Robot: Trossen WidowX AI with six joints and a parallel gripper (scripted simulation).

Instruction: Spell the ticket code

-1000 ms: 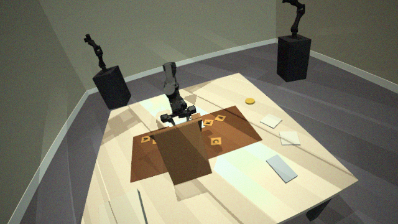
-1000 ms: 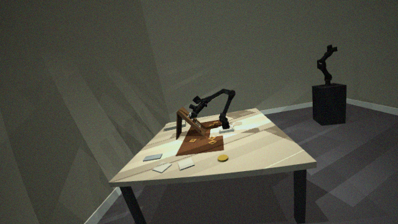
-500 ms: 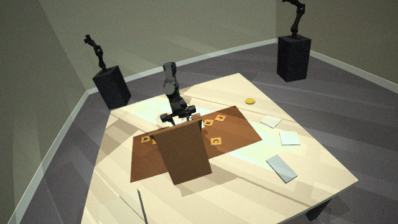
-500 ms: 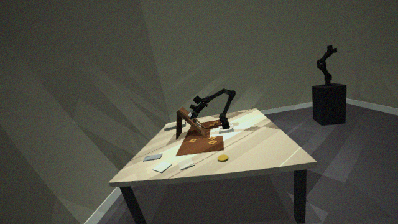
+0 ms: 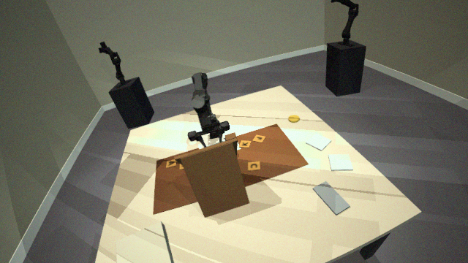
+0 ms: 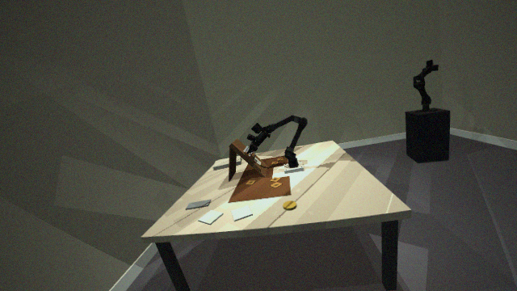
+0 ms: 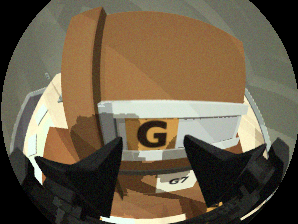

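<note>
Right now my gripper tip is 1 cm short of the orange tile marked g and 1 cm above it. The rest, counted from my gripper tip: brown mat (19 cm below, 13 cm behind); white ticket (10 cm below, 6 cm to the right, 4 cm behind); tile marked c (19 cm below, 16 cm to the left, 4 cm behind).
</note>
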